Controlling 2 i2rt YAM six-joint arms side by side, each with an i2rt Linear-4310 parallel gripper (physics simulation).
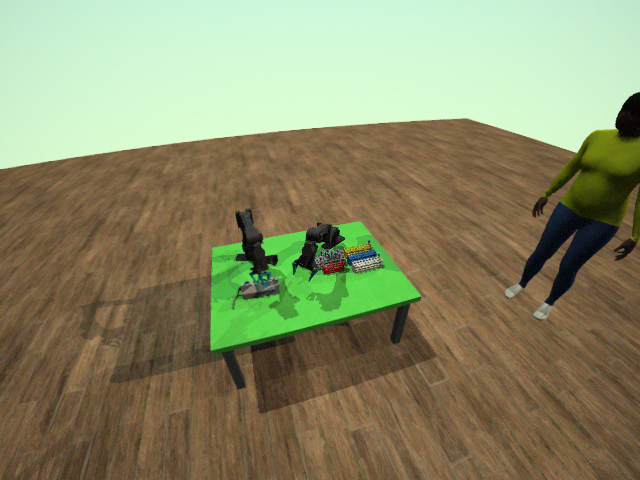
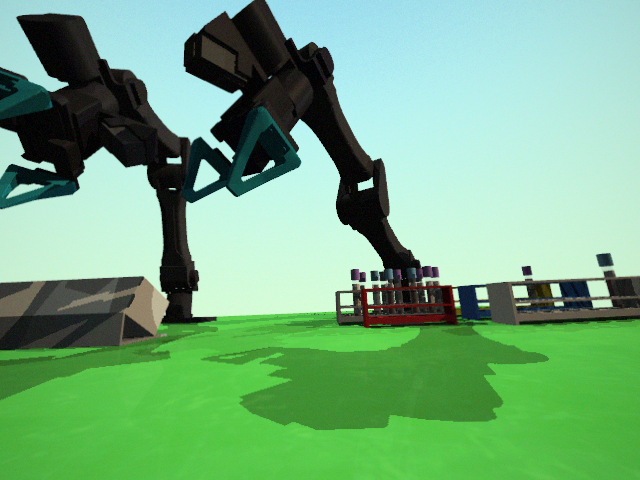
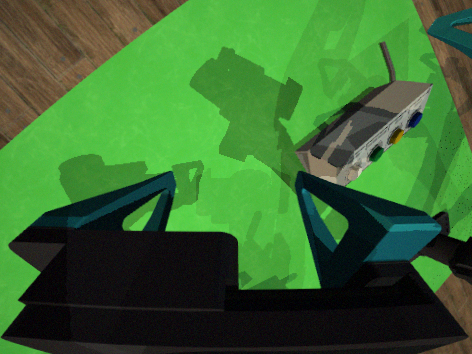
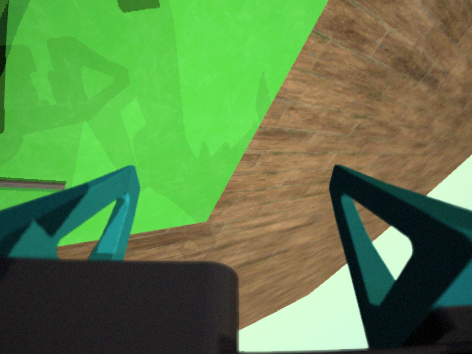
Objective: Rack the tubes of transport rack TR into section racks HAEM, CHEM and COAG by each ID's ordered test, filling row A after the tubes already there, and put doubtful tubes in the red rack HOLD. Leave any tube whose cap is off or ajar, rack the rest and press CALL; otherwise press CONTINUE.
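Pixels of known places: left gripper, fingertip midpoint: (image 1: 301, 278) (image 2: 206, 196) (image 3: 235, 177); right gripper, fingertip midpoint: (image 1: 261, 285) (image 4: 234, 176); left arm's base, link origin: (image 1: 333, 242); right arm's base, link origin: (image 1: 250, 257) (image 2: 178, 321).
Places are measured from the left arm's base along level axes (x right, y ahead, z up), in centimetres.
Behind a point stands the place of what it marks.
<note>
The transport rack (image 2: 338, 308) @[x 30.6, y 12.8, z 2.8 cm] holds several tubes (image 2: 355, 274) @[x 27.4, y 14.1, z 8.4 cm] with purple and blue-grey caps; cap seating and IDs are too small to read. The red rack (image 1: 333, 268) @[x 21.9, y 19.8, z 0.2 cm] (image 2: 408, 320) @[x 24.8, y 22.6, z 0.8 cm] stands in front of it. Yellow (image 1: 357, 250) @[x -1.5, y 21.3, z 3.0 cm], blue (image 1: 361, 256) @[x 4.8, y 29.4, z 5.7 cm] (image 2: 467, 302) @[x 11.2, y 23.6, z 2.8 cm] and white (image 1: 367, 265) @[x 5.0, y 35.0, z 1.1 cm] (image 2: 500, 303) @[x 14.9, y 30.7, z 2.8 cm] racks stand to the right. The button box (image 1: 260, 290) @[x 69.5, y 5.0, z 4.4 cm] (image 2: 67, 315) @[x 66.5, y 7.4, z 3.7 cm] (image 3: 362, 127) @[x 66.6, y 5.5, z 6.5 cm] has green (image 3: 376, 154) @[x 63.6, y 1.8, z 7.2 cm], yellow (image 3: 396, 136) @[x 67.7, y -0.8, z 7.3 cm] and blue (image 3: 415, 119) @[x 71.9, y -3.5, z 7.2 cm] buttons; labels are unreadable. My left gripper (image 1: 303, 272) @[x 53.2, y 23.6, z 15.2 cm] (image 2: 212, 196) @[x 53.2, y 23.6, z 15.2 cm] (image 3: 235, 177) @[x 53.2, y 23.6, z 15.2 cm] is open and empty, above the table left of the racks. My right gripper (image 1: 262, 279) @[x 73.5, y 15.0, z 17.9 cm] (image 4: 234, 176) @[x 73.5, y 15.0, z 17.9 cm] is open and empty near the box.
A grey cable (image 1: 235, 298) @[x 82.1, y -3.7, z 0.7 cm] (image 3: 388, 62) @[x 84.4, y -1.2, z 0.4 cm] (image 4: 32, 185) @[x 85.0, y -0.5, z 0.6 cm] runs from the box. The green table (image 1: 310, 320) @[x 61.9, y 39.1, z 0.0 cm] (image 4: 220, 75) @[x 80.1, y 22.4, z 0.0 cm] ends near my right gripper, with wooden floor (image 4: 370, 115) beyond. A person (image 1: 594, 191) in a yellow-green top stands to the right of the table.
</note>
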